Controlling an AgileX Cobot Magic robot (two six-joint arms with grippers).
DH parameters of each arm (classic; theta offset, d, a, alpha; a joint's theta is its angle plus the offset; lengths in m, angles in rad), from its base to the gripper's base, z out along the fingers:
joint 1: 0 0.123 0 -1.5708
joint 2: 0.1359 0 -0.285 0
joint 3: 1.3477 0 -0.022 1.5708
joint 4: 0 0.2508 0 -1.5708
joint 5: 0 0 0.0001 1.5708
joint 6: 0 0.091 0 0
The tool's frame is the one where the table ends.
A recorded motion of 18 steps. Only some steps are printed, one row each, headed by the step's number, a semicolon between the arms.
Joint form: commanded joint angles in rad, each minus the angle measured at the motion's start. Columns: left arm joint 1, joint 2, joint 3, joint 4, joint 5, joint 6; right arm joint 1, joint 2, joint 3, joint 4, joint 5, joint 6.
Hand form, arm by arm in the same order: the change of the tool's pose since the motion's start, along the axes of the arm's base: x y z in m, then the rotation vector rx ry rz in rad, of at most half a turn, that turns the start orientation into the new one. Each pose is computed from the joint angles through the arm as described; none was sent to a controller.
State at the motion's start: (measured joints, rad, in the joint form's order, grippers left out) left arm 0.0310 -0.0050 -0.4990 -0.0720 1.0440 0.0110; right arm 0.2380 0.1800 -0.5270 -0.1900 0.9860 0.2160
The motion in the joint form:
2: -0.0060 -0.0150 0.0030 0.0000 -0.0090 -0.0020; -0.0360 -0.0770 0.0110 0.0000 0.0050 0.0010
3: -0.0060 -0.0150 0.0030 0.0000 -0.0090 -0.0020; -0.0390 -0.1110 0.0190 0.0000 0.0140 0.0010
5: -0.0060 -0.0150 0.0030 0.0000 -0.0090 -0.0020; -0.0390 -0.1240 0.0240 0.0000 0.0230 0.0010
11: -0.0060 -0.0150 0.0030 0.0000 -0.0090 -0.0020; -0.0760 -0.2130 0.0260 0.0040 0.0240 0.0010
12: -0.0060 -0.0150 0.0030 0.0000 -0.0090 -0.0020; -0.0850 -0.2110 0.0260 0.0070 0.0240 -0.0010
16: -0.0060 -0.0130 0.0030 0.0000 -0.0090 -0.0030; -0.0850 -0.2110 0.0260 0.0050 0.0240 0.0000
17: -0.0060 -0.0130 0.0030 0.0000 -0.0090 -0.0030; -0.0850 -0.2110 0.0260 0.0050 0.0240 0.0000
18: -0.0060 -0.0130 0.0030 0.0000 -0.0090 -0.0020; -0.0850 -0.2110 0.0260 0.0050 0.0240 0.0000
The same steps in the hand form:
2: -0.0017 0.0000 -0.0002 -0.0016 -0.0209 -0.0046; -0.0121 -0.0034 -0.0022 0.0146 -0.0595 -0.0373
3: -0.0017 0.0000 -0.0002 -0.0016 -0.0209 -0.0046; -0.0172 -0.0046 -0.0049 0.0190 -0.0761 -0.0418
5: -0.0017 0.0000 -0.0002 -0.0016 -0.0209 -0.0046; -0.0191 -0.0050 -0.0070 0.0196 -0.0751 -0.0433
11: -0.0017 0.0000 -0.0002 -0.0016 -0.0209 -0.0046; -0.0335 -0.0073 -0.0078 0.0390 -0.1590 -0.0781
12: -0.0017 0.0000 -0.0002 -0.0016 -0.0209 -0.0046; -0.0333 -0.0070 -0.0078 0.0386 -0.1568 -0.0847
16: -0.0013 0.0000 -0.0002 -0.0025 -0.0189 -0.0042; -0.0333 -0.0071 -0.0078 0.0378 -0.1571 -0.0862
17: -0.0013 0.0000 -0.0002 -0.0025 -0.0189 -0.0042; -0.0333 -0.0071 -0.0078 0.0378 -0.1571 -0.0862
18: -0.0013 0.0000 -0.0002 -0.0016 -0.0189 -0.0046; -0.0333 -0.0071 -0.0078 0.0378 -0.1571 -0.0862

